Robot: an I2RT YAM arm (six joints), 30 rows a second.
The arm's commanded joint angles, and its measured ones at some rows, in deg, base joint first. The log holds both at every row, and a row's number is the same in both.
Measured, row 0: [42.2, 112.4, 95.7, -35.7, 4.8, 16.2]
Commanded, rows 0 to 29: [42.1, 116.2, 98.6, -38.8, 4.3, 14.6]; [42.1, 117.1, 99.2, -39.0, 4.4, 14.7]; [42.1, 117.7, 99.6, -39.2, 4.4, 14.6]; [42.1, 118.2, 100.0, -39.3, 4.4, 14.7]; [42.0, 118.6, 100.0, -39.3, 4.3, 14.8]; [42.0, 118.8, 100.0, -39.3, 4.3, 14.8]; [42.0, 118.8, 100.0, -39.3, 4.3, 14.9]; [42.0, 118.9, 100.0, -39.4, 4.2, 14.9]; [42.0, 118.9, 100.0, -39.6, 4.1, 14.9]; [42.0, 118.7, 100.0, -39.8, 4.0, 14.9]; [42.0, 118.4, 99.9, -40.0, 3.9, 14.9]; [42.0, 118.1, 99.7, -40.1, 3.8, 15.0]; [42.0, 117.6, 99.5, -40.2, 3.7, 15.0]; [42.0, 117.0, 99.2, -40.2, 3.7, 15.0]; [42.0, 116.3, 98.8, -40.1, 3.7, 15.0]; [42.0, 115.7, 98.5, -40.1, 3.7, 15.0]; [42.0, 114.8, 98.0, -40.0, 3.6, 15.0]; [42.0, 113.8, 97.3, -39.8, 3.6, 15.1]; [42.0, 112.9, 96.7, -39.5, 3.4, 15.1]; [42.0, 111.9, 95.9, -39.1, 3.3, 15.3]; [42.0, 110.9, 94.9, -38.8, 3.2, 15.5]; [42.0, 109.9, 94.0, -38.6, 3.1, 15.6]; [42.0, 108.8, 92.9, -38.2, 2.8, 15.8]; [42.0, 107.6, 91.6, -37.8, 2.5, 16.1]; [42.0, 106.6, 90.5, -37.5, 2.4, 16.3]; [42.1, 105.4, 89.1, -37.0, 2.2, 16.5]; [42.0, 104.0, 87.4, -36.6, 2.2, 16.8]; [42.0, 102.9, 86.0, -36.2, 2.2, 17.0]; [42.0, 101.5, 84.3, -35.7, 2.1, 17.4]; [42.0, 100.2, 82.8, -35.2, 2.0, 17.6]
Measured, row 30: [41.9, 103.2, 86.2, -35.9, 2.3, 16.5]
